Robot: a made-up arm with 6 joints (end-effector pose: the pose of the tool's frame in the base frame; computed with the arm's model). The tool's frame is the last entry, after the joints. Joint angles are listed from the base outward.
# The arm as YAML. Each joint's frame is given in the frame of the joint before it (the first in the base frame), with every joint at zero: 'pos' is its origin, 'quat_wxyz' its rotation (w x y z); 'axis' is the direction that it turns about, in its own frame. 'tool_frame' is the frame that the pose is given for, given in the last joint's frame.
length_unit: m
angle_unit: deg
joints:
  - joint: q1
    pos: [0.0, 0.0, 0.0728]
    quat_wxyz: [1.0, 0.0, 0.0, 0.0]
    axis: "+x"
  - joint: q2
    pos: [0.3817, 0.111, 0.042]
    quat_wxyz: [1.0, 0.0, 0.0, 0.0]
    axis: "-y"
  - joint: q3
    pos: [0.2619, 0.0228, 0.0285]
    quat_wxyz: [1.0, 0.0, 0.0, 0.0]
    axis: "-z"
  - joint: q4
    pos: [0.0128, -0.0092, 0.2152]
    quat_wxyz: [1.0, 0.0, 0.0, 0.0]
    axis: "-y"
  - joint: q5
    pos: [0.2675, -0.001, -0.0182]
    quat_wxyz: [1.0, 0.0, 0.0, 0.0]
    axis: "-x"
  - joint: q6
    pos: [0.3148, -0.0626, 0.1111]
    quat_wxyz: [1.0, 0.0, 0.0, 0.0]
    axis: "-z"
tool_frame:
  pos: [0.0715, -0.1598, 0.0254]
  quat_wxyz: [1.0, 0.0, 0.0, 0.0]
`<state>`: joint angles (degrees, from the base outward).
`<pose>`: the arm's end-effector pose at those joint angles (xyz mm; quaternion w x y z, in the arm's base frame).
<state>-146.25 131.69 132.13 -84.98 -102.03 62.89</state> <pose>360.2 -39.0 -481.7 0.5583 0.3949 0.6262 -0.3745</pose>
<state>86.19 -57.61 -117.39 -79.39 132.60 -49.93</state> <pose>-8.5 285.7 220.6 0.0261 -0.6043 -0.7687 0.2078</pose>
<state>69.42 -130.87 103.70 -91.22 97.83 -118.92</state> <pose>-214.0 50.6 287.2 0.5653 -0.5846 -0.5819 -0.0078</pose>
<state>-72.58 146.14 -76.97 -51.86 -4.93 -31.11</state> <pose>60.5 734.1 -348.0 0.0205 -0.9138 -0.2734 0.2998</pose>
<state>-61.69 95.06 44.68 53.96 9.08 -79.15</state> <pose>-582.6 352.1 405.6 0.1664 -0.6360 -0.7156 0.2361</pose>
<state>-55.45 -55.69 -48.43 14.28 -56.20 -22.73</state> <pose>1165.9 -134.4 -658.5 0.8502 0.3265 0.4027 0.0913</pose>
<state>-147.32 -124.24 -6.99 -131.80 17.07 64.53</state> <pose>139.2 77.0 33.3 0.4411 -0.3085 -0.6512 0.5349</pose>
